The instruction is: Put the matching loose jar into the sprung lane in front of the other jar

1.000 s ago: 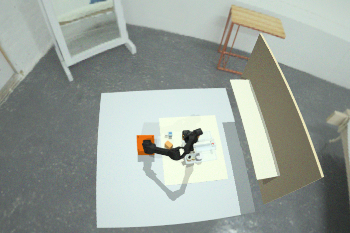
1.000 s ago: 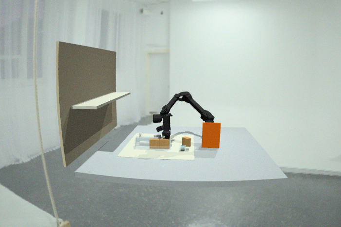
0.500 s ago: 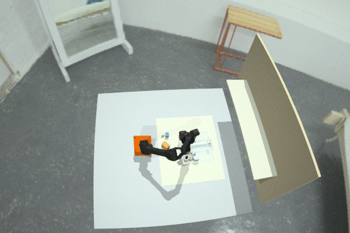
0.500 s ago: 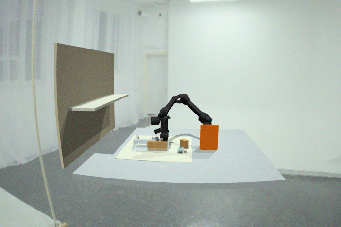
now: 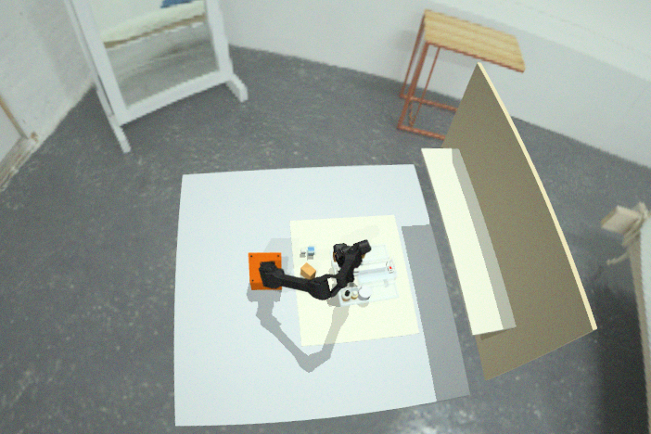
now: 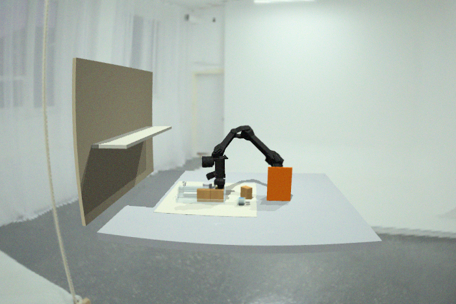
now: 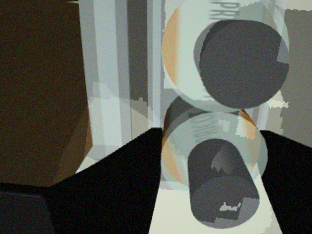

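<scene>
Right now my gripper tip is 150 mm past the tan box.
</scene>
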